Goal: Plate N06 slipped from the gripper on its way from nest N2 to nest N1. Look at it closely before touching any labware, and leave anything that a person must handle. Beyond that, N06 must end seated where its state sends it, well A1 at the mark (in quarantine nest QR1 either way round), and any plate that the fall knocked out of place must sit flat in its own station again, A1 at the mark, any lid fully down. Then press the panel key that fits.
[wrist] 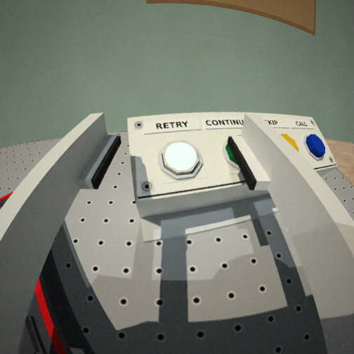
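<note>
The key panel [215,176] stands ahead in the wrist view, its labelled face toward me. The RETRY key [181,157] is bright white and looks lit. The green CONTINUE key [231,154] is mostly hidden behind the right finger. The yellow SKIP key [290,143] is partly hidden by the same finger. The blue CALL key [316,145] is at the far right. My gripper [173,125] is shut to its narrow stance, with a gap between the fingers and no plate in it. The fingers appear on either side of the RETRY key. Plate N06 and the nests do not show.
A perforated deck [112,230] lies below and in front of the panel, crossed by shadows. A dark body with a red strip [44,300] is at the lower left. A brown surface [280,12] shows at the top, and a wooden surface [342,149] at the right.
</note>
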